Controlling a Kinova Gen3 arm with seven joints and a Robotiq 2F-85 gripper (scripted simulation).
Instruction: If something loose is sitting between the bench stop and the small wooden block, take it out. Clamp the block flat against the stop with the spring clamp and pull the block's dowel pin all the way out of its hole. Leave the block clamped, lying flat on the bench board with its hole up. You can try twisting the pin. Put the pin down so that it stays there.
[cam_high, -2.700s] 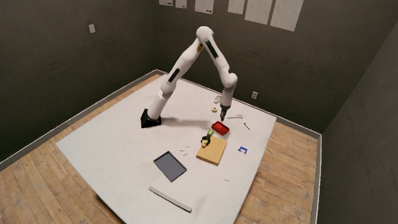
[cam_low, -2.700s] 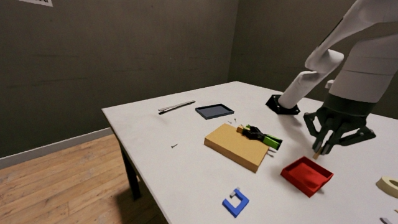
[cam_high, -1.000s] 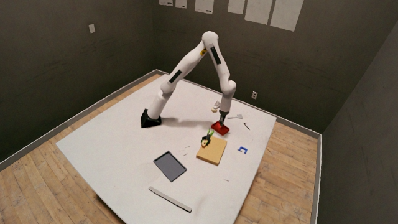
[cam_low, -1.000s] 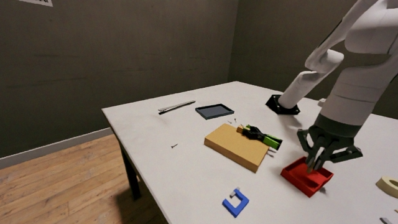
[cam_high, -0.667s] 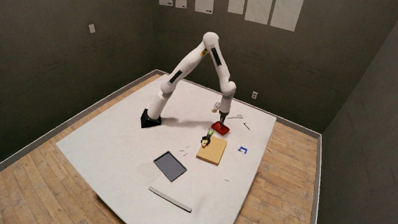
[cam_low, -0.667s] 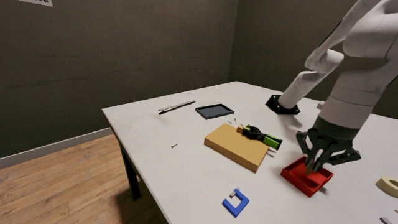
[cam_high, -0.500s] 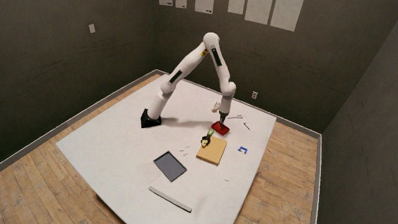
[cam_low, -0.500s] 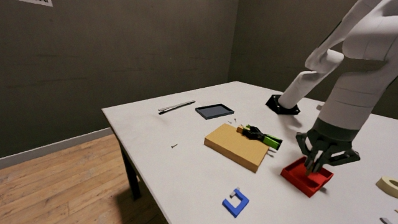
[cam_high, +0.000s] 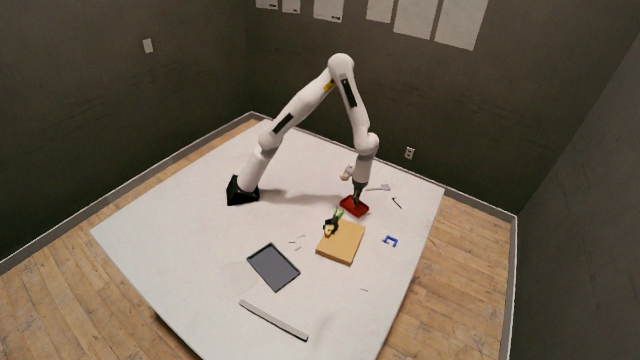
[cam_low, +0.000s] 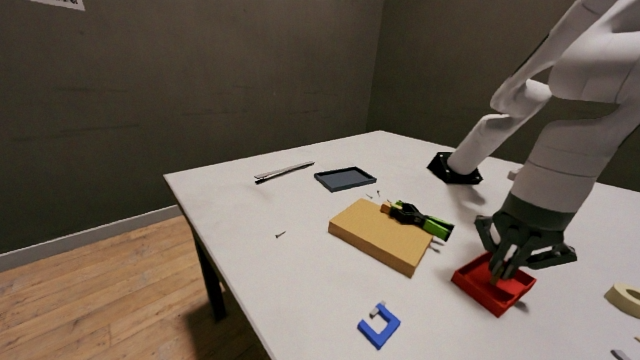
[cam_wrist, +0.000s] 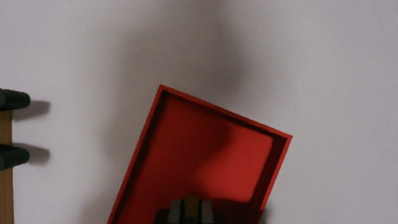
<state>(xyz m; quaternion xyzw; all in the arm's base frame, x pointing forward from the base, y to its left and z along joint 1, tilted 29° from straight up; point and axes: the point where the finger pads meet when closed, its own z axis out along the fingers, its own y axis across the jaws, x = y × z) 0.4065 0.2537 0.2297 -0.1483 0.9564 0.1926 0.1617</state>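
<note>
Now: hand 20 mm above the dowel pin. From my hand the other things lie so: grey tray 10 mm behind, 490 mm to the right, 40 mm below; red tray 40 mm below; small wooden block 40 mm ahead, 230 mm to the right, 10 mm below.
</note>
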